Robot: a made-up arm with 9 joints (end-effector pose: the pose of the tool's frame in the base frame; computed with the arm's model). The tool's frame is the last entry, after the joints.
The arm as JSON. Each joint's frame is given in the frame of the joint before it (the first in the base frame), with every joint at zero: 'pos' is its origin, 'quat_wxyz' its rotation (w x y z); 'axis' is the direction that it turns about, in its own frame. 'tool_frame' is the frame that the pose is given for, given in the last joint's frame.
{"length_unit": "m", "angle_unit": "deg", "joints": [
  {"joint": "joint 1", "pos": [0.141, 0.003, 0.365], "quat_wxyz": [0.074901, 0.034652, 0.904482, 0.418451], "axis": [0.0, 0.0, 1.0]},
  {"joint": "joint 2", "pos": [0.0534, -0.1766, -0.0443], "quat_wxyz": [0.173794, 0.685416, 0.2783, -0.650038], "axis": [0.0, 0.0, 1.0]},
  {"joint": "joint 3", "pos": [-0.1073, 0.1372, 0.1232], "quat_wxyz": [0.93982, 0.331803, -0.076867, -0.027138], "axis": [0.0, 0.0, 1.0]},
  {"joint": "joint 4", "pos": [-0.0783, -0.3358, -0.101], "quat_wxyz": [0.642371, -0.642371, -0.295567, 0.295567], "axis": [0.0, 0.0, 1.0]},
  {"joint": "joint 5", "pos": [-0.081, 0.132, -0.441], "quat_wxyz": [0.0, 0.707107, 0.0, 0.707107], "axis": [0.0, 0.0, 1.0]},
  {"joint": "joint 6", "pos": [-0.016, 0.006, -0.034], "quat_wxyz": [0.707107, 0.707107, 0.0, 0.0], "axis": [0.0, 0.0, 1.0]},
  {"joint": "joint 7", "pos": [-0.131, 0.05, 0.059], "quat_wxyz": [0.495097, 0.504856, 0.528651, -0.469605], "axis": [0.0, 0.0, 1.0]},
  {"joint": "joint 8", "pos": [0.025, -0.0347, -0.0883], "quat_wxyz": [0.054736, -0.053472, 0.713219, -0.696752], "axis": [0.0, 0.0, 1.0]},
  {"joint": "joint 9", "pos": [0.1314, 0.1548, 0.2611], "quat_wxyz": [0.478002, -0.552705, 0.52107, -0.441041], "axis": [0.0, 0.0, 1.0]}
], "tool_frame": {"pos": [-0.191, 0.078, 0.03], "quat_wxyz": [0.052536, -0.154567, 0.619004, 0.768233]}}
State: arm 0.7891 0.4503 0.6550 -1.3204 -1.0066 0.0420 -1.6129 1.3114 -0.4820
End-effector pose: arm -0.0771 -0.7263 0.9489 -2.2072 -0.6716 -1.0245
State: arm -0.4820 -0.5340 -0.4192 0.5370 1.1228 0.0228 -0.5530 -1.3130 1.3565
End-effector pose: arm -0.6617 0.1245 -0.3524 0.1023 2.4139 -1.3577
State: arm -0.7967 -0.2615 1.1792 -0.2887 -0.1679 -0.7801 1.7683 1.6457 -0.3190
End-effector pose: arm -0.0564 -0.4306 0.4302 -0.1077 -2.3048 1.9447
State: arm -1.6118 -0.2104 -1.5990 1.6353 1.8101 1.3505 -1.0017 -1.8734 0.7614
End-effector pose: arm 0.6934 0.2074 0.3221 1.3326 -1.5559 0.4339
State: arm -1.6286 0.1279 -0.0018 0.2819 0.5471 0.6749 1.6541 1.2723 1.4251
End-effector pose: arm -0.1861 -0.5293 0.6414 1.7509 -0.1663 1.9637
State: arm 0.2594 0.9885 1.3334 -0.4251 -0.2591 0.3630 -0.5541 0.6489 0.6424
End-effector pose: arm -0.5394 -0.9956 -0.5137 -1.0279 1.4156 -1.0652
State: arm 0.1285 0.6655 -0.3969 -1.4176 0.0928 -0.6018 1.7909 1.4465 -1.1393
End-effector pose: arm 0.0626 -0.0161 0.4672 0.1158 0.8621 -2.4238
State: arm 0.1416 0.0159 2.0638 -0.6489 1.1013 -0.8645 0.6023 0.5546 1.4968
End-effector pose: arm 0.1717 -0.8342 -0.4979 -0.4077 1.4293 -0.5451
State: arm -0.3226 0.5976 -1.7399 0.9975 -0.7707 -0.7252 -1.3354 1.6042 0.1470
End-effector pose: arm -0.2210 0.7950 0.0097 0.8481 -1.0024 1.7503
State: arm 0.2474 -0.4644 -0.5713 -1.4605 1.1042 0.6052 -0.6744 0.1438 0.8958
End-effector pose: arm 0.1841 -0.1798 0.8922 -2.0683 0.3674 -1.8323
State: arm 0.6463 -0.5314 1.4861 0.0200 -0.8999 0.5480 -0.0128 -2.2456 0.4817
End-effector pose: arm 0.4545 -0.8686 1.0097 -0.0052 -0.8223 -0.7412
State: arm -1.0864 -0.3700 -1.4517 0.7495 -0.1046 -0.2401 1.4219 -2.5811 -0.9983
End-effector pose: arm 0.4414 0.2055 -0.5254 1.3651 1.5291 -1.2478
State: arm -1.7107 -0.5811 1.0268 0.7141 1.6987 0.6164 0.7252 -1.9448 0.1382
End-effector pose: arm -0.6152 -0.0686 0.4917 0.0822 2.0691 0.7179
